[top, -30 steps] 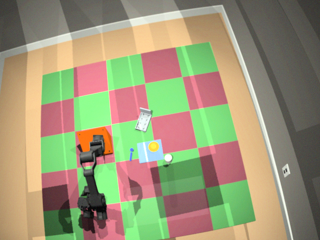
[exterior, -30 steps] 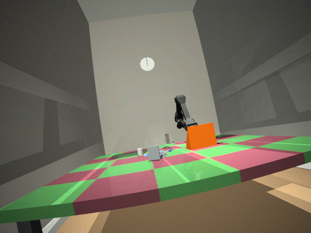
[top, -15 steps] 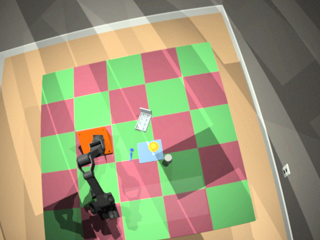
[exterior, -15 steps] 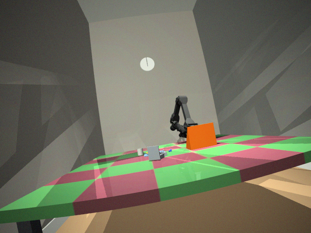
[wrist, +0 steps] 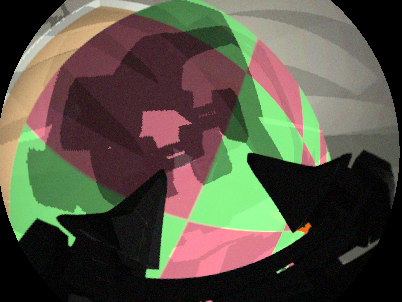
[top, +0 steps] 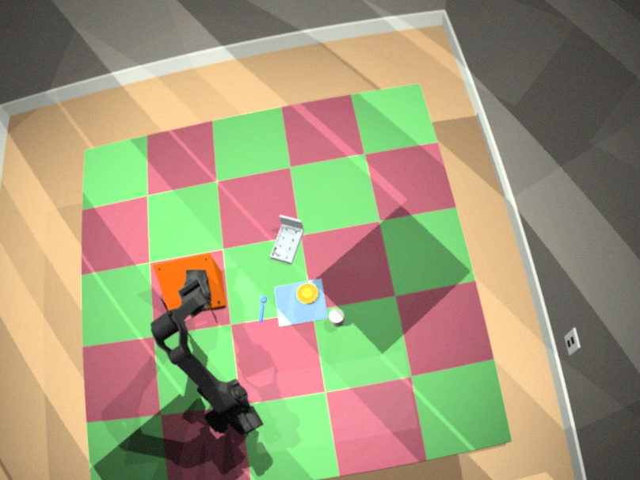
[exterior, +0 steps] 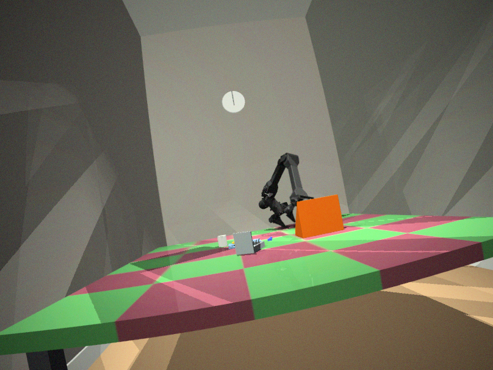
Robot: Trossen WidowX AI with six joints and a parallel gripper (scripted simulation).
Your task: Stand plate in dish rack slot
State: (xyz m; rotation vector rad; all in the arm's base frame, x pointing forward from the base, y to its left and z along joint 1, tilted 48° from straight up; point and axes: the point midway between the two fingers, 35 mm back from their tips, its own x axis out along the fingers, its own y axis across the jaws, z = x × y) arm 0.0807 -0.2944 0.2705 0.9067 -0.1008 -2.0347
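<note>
My gripper tip is now 280 mm short of the yellow plate, 360 mm to the right of it and 10 mm above it. From my gripper tip the other things lie so: blue spoon: 130 mm ahead, 330 mm to the left, 20 mm below; then light blue mat: 250 mm ahead, 340 mm to the left, 20 mm below; then white cup: 360 mm ahead, 280 mm to the left.
</note>
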